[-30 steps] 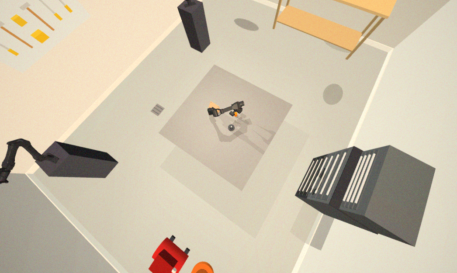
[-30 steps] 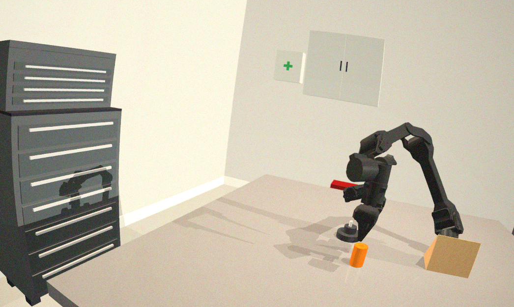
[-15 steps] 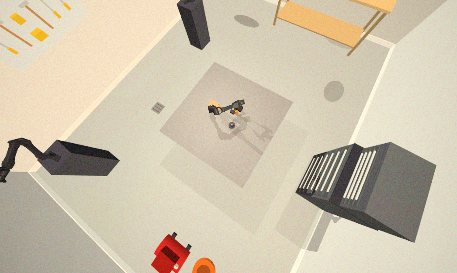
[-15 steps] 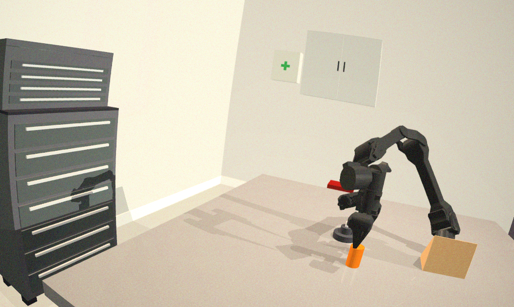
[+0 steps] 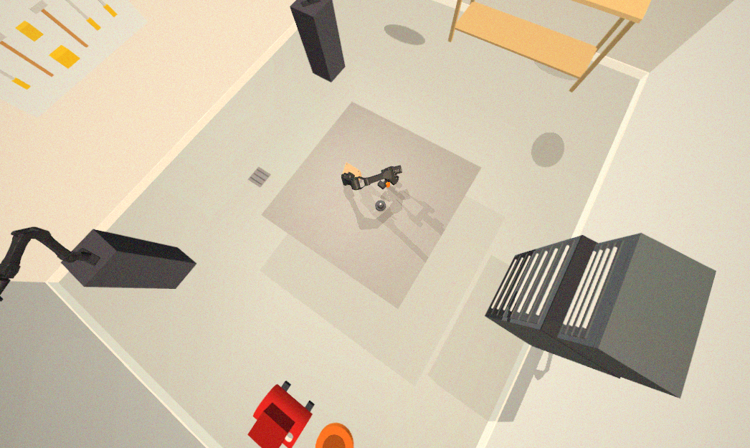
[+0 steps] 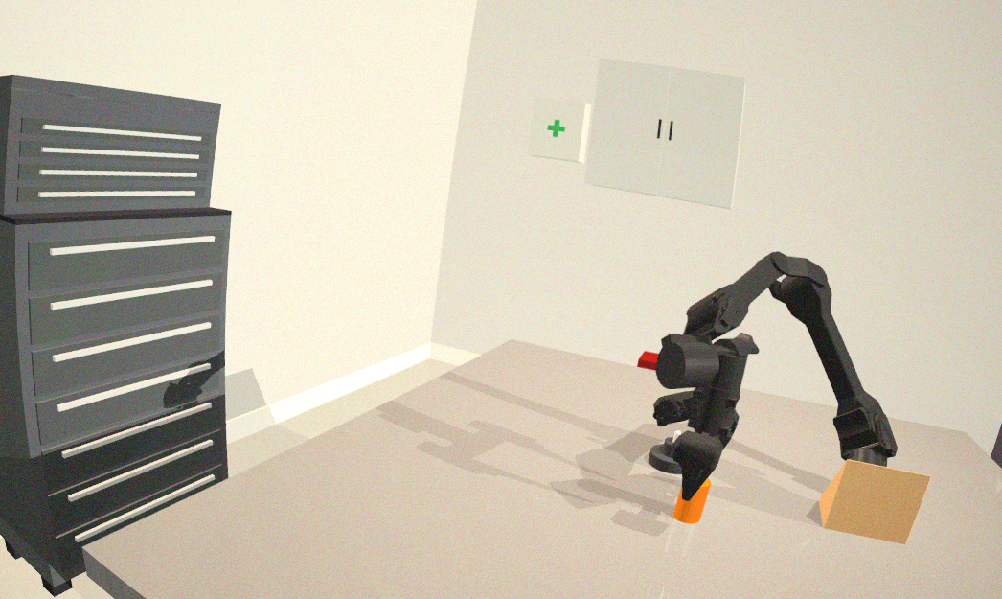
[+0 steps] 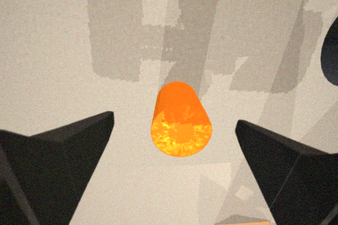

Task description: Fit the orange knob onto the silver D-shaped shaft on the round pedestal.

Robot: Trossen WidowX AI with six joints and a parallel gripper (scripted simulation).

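The orange knob lies 1 cm below my gripper tip. Also, from my gripper tip: dark round pedestal: 18 cm to the right, 5 cm ahead, 2 cm below.
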